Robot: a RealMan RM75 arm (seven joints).
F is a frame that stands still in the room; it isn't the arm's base.
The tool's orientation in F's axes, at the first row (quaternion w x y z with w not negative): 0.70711, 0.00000, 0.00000, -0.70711
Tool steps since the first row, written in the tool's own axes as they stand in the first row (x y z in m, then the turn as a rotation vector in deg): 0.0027, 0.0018, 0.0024, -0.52, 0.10, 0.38; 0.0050, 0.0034, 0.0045, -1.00, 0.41, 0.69; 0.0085, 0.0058, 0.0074, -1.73, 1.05, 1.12; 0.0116, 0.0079, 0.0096, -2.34, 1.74, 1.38; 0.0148, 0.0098, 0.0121, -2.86, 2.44, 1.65; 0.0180, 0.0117, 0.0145, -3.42, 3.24, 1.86; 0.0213, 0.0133, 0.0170, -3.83, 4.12, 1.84; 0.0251, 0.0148, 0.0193, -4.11, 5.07, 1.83; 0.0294, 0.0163, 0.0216, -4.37, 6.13, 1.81; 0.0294, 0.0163, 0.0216, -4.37, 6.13, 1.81; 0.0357, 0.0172, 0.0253, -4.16, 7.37, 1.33
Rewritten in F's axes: 0.0018, -0.0027, 0.0024, 0.10, 0.52, 0.38; 0.0034, -0.0050, 0.0045, 0.41, 1.00, 0.69; 0.0058, -0.0085, 0.0074, 1.05, 1.73, 1.12; 0.0079, -0.0116, 0.0096, 1.74, 2.34, 1.38; 0.0098, -0.0148, 0.0121, 2.44, 2.86, 1.65; 0.0117, -0.0180, 0.0145, 3.24, 3.42, 1.86; 0.0133, -0.0213, 0.0170, 4.12, 3.83, 1.84; 0.0148, -0.0251, 0.0193, 5.07, 4.11, 1.83; 0.0163, -0.0294, 0.0216, 6.13, 4.37, 1.81; 0.0163, -0.0294, 0.0216, 6.13, 4.37, 1.81; 0.0172, -0.0357, 0.0253, 7.37, 4.16, 1.33
